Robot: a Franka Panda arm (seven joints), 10 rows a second.
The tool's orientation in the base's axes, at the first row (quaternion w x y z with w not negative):
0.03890 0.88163 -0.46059 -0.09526
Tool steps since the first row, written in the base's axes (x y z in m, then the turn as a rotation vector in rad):
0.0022 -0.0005 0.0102 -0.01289 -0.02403 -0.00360
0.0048 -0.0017 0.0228 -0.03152 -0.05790 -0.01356
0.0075 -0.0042 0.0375 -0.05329 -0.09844 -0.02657
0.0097 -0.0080 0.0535 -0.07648 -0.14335 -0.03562
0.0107 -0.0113 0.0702 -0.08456 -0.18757 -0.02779
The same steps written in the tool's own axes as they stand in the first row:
0.0003 0.0001 -0.0104 0.01298 0.02357 0.00569
0.0011 0.0007 -0.0233 0.03167 0.05640 0.01859
0.0027 0.0022 -0.0383 0.05447 0.09511 0.03498
0.0049 0.0051 -0.0545 0.07955 0.13807 0.04771
0.0060 0.0088 -0.0711 0.11025 0.17112 0.04084

